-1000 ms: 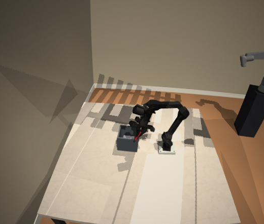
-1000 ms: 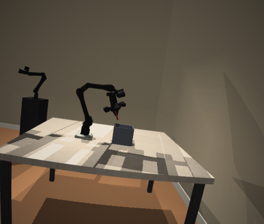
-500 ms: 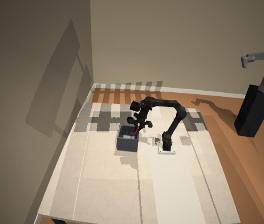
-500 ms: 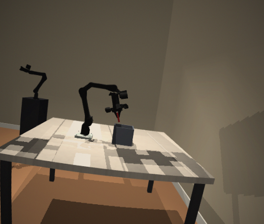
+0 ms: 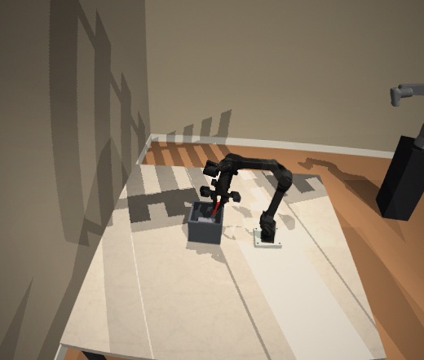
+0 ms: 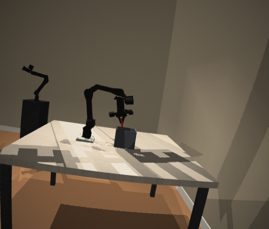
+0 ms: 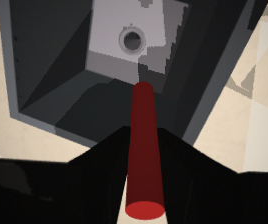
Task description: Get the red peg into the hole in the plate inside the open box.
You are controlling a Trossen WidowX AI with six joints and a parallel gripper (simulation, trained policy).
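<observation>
Now: gripper tip 40 mm short of the grey plate, 10 mm to the left of it and 130 mm above it. Also, from my gripper tip: red peg (right at my gripper tip).
</observation>
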